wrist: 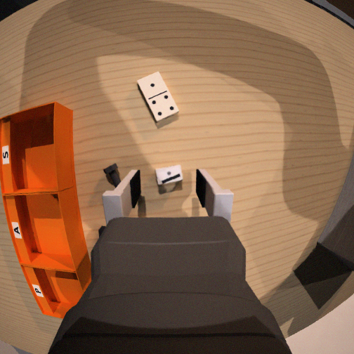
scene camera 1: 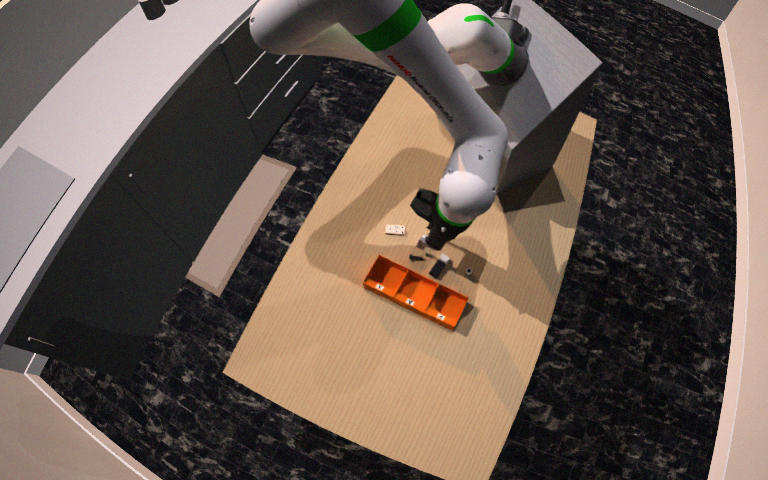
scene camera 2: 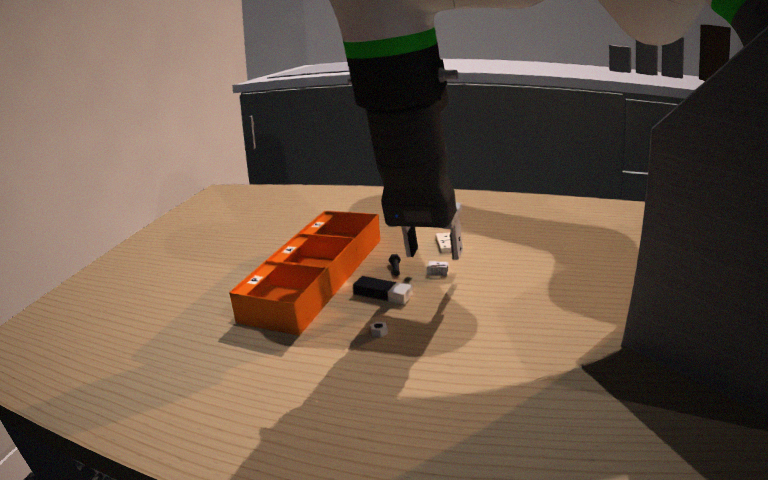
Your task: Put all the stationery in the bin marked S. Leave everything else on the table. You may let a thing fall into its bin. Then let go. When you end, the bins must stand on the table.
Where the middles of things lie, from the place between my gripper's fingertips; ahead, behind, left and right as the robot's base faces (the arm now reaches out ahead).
I see the white domino (wrist: 160, 101) 10 mm behind my hand, 90 mm to the right of it and 20 mm below it. Also, from my hand: black-and-white eraser (scene camera 2: 380, 289) 50 mm ahead, 60 mm to the left, 20 mm below; orange three-part bin row (scene camera 2: 285, 293) 150 mm ahead, 20 mm to the left, 10 mm below.
